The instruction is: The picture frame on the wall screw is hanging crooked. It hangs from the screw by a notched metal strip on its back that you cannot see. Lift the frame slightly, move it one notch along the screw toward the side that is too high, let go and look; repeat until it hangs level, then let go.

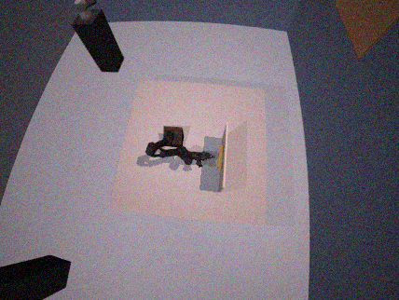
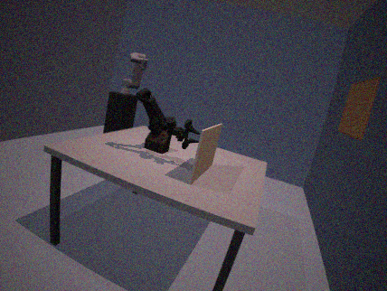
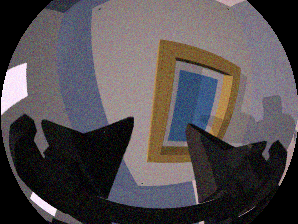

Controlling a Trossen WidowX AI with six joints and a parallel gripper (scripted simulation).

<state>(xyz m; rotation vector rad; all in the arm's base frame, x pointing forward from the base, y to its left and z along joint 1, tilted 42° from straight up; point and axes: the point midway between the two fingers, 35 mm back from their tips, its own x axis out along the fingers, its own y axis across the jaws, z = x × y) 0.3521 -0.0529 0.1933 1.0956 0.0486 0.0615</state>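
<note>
Now: gripper tip 5 cm short of the picture frame, 5 cm above it and 2 cm to the right of it. From my gripper tip the other things lie so: upright wall panel (6 cm below, 6 cm ahead, 1 cm to the left).
</note>
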